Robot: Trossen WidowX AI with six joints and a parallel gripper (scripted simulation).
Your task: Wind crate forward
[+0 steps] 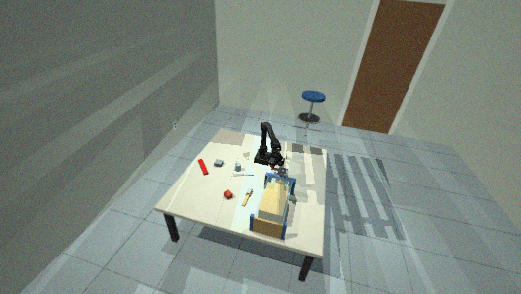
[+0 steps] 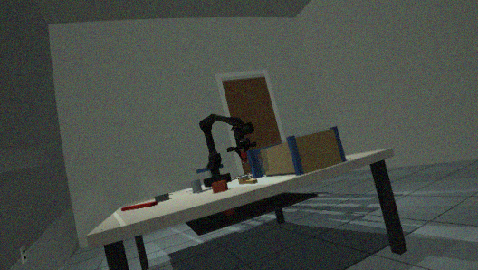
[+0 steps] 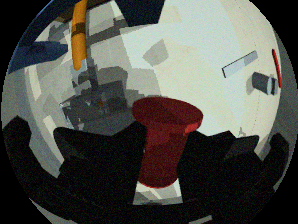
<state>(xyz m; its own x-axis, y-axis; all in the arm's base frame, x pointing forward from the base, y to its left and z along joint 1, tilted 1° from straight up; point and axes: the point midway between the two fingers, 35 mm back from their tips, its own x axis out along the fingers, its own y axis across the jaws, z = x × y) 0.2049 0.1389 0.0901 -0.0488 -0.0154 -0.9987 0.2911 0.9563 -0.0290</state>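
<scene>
My gripper tip is 40 mm to the right of the winch handle and 10 mm above it. The rest, counted from my gripper tip: winch 90 mm to the left, 80 mm below, 20 mm behind; red knob 20 mm above; blue frame 150 mm ahead, 90 mm to the left, 10 mm below.
</scene>
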